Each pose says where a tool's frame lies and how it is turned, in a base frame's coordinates. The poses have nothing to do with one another.
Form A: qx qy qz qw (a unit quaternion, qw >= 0); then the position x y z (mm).
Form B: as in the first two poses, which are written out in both.
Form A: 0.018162 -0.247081 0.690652 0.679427 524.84 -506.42 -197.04
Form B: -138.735 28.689 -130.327 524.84 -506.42 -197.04
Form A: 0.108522 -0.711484 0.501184 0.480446 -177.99 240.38 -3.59
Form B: -142.462 92.062 -125.117 -177.99 240.38 -3.59
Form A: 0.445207 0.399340 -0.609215 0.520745 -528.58 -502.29 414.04
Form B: -1.368 73.463 -97.585 -528.58 -502.29 414.04
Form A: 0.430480 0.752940 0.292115 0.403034 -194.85 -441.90 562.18
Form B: 65.692 120.296 6.176 -194.85 -441.90 562.18
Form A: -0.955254 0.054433 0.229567 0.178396 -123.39 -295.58 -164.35
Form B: -34.589 146.196 138.888 -123.39 -295.58 -164.35
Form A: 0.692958 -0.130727 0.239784 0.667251 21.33 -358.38 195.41
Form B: 120.450 89.688 -80.917 21.33 -358.38 195.41
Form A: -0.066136 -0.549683 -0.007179 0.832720 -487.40 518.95 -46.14
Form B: -173.633 67.235 172.645 -487.40 518.95 -46.14
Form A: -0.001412 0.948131 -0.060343 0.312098 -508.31 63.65 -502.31
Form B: -11.028 142.931 -10.858 -508.31 63.65 -502.31
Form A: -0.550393 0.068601 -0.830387 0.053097 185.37 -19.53 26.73
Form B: -169.237 67.373 -3.446 185.37 -19.53 26.73
